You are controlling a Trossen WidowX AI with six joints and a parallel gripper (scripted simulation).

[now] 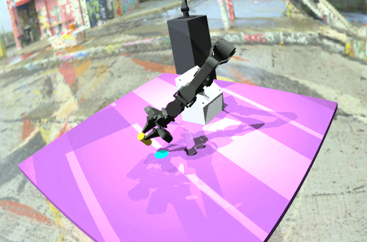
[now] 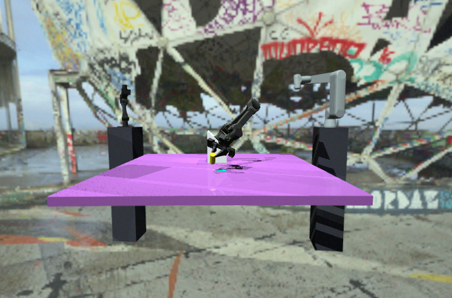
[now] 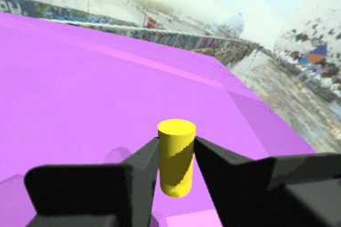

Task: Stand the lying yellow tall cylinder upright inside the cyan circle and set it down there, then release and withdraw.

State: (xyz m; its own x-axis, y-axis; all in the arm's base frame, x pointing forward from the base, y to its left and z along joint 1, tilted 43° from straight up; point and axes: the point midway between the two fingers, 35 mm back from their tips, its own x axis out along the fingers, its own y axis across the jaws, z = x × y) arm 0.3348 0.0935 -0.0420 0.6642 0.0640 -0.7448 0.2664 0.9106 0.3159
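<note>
The cyan circle lies 10 cm below my gripper tip, 4 cm to the left of it and 4 cm behind it. From my gripper tip the other things lie so: yellow cylinder (2 cm below, 1 cm behind).
</note>
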